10 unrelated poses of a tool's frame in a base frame.
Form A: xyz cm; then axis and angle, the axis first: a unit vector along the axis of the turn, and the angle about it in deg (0 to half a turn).
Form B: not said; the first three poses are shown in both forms.
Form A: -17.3, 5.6, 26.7, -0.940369, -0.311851, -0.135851, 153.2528
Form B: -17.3, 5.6, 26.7, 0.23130, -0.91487, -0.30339, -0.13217
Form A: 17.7, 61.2, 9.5, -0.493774, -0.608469, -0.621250, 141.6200
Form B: 17.7, 61.2, 9.5, 0.32870, -0.46634, -0.57466, -0.58673
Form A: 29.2, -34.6, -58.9, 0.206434, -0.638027, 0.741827, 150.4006
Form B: 29.2, -34.6, -58.9, 0.25544, 0.19959, -0.61686, 0.71722
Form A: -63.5, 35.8, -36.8, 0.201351, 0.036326, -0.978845, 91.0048
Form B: -63.5, 35.8, -36.8, 0.70088, 0.14362, 0.02591, -0.69819
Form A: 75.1, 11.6, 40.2, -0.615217, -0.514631, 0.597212, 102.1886
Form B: 75.1, 11.6, 40.2, 0.62804, -0.47875, -0.40048, 0.46474
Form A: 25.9, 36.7, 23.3, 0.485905, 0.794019, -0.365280, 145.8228
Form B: 25.9, 36.7, 23.3, 0.29385, 0.46445, 0.75896, -0.34915
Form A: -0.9, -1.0, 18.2, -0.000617, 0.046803, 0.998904, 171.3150
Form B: -0.9, -1.0, 18.2, 0.07572, -0.00062, 0.04667, 0.99604
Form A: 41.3, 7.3, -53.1, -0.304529, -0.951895, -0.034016, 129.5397
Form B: 41.3, 7.3, -53.1, 0.42626, -0.27548, -0.86109, -0.03077
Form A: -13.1, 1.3, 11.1, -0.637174, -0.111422, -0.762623, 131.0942
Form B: -13.1, 1.3, 11.1, 0.41395, -0.58002, -0.10143, -0.69422
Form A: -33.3, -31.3, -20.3, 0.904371, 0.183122, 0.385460, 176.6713
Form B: -33.3, -31.3, -20.3, 0.02904, 0.90399, 0.18304, 0.38530
